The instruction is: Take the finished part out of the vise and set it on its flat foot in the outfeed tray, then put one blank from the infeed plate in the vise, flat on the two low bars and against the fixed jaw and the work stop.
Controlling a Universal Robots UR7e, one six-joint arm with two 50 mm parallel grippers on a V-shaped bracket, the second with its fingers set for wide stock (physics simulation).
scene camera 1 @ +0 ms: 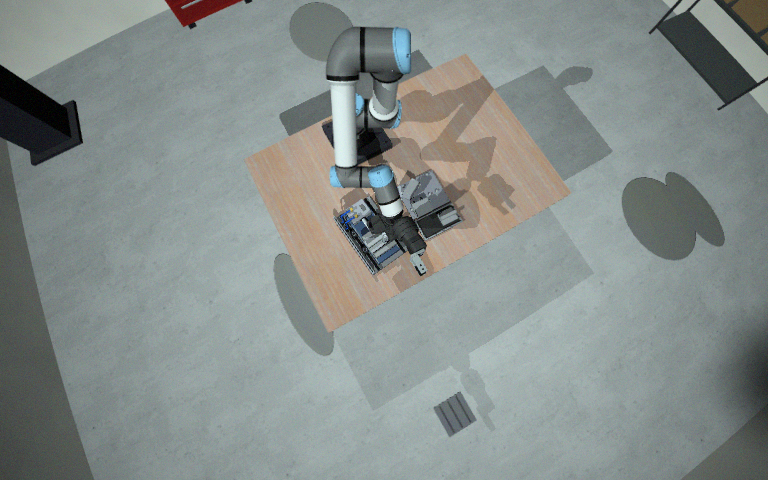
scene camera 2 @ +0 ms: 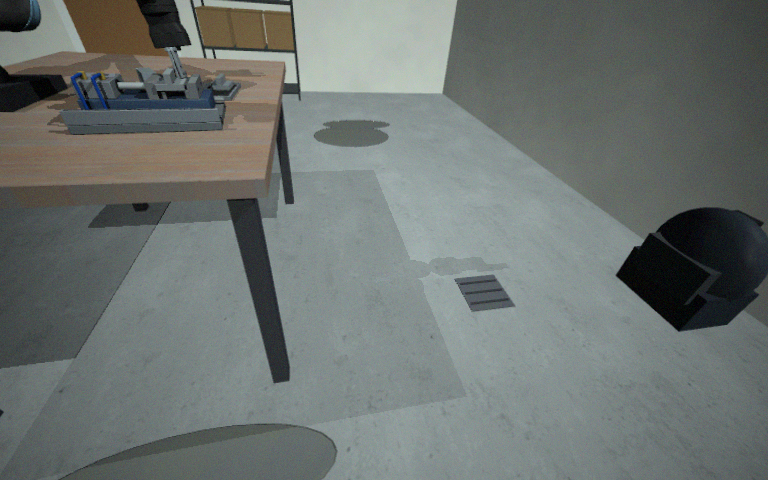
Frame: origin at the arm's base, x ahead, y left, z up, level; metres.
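Seen in the pictures: hand at its tool point: (scene camera 1: 385, 239) (scene camera 2: 179, 69).
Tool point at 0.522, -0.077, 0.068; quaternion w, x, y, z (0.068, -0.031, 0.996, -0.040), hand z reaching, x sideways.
Observation:
Pixels of each thing's middle, then the offset from my tool point to it, as dx, dy, dz. Level surfaces: height alone.
- vise at the middle of its body: (scene camera 2: 152, 99) (scene camera 1: 370, 232) -0.066, -0.038, -0.061
- grey infeed plate at the middle of its body: (scene camera 1: 422, 194) -0.139, +0.252, -0.107
- light grey part at the middle of its body: (scene camera 2: 221, 81) (scene camera 1: 447, 215) +0.004, +0.303, -0.087
- wooden table at its surface level: dz -0.111
- pale rail at the middle of its body: (scene camera 2: 146, 116) (scene camera 1: 353, 244) -0.050, -0.125, -0.076
My gripper (scene camera 1: 420, 268) (scene camera 2: 179, 73) is on the dark two-gripper bracket, with pale fingers that hang at the front side of the vise (scene camera 1: 389, 253) (scene camera 2: 158, 101). The frames do not show whether it is open or shut, or whether it holds anything. The bracket covers part of the vise in scene camera 1, so a blank in the jaws cannot be made out. The grey infeed plate (scene camera 1: 437, 187) lies right of the vise, with grey shapes on it. The dark outfeed tray (scene camera 1: 430, 227) adjoins it, and a light grey part (scene camera 1: 450, 215) sits at its right side.
The wooden table (scene camera 1: 300, 226) (scene camera 2: 141, 155) carries the arm's dark base plate (scene camera 1: 378, 148) behind the vise. Blue hoses (scene camera 2: 96, 90) stand up at the vise's rear end. A pale rail (scene camera 2: 141, 120) runs along its side. The table's front edge is close to the fingers.

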